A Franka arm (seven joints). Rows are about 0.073 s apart.
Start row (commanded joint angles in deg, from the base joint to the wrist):
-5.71, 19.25, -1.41, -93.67, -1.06, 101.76, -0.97
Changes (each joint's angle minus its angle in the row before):
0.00, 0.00, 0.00, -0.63, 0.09, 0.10, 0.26
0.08, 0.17, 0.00, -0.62, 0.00, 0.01, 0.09
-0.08, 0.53, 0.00, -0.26, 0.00, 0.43, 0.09
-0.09, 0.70, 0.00, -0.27, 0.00, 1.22, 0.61
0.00, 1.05, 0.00, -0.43, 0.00, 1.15, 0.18
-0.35, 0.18, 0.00, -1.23, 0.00, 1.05, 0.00
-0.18, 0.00, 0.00, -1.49, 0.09, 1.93, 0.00
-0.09, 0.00, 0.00, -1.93, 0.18, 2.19, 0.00
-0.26, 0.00, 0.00, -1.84, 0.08, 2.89, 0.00
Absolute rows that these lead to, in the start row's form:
-5.71, 19.25, -1.41, -94.30, -0.97, 101.86, -0.71
-5.63, 19.42, -1.41, -94.92, -0.97, 101.87, -0.62
-5.71, 19.95, -1.41, -95.18, -0.97, 102.30, -0.53
-5.80, 20.65, -1.41, -95.45, -0.97, 103.52, 0.08
-5.80, 21.70, -1.41, -95.88, -0.97, 104.67, 0.26
-6.15, 21.88, -1.41, -97.11, -0.97, 105.72, 0.26
-6.33, 21.88, -1.41, -98.60, -0.88, 107.65, 0.26
-6.42, 21.88, -1.41, -100.53, -0.70, 109.84, 0.26
-6.68, 21.88, -1.41, -102.37, -0.62, 112.73, 0.26

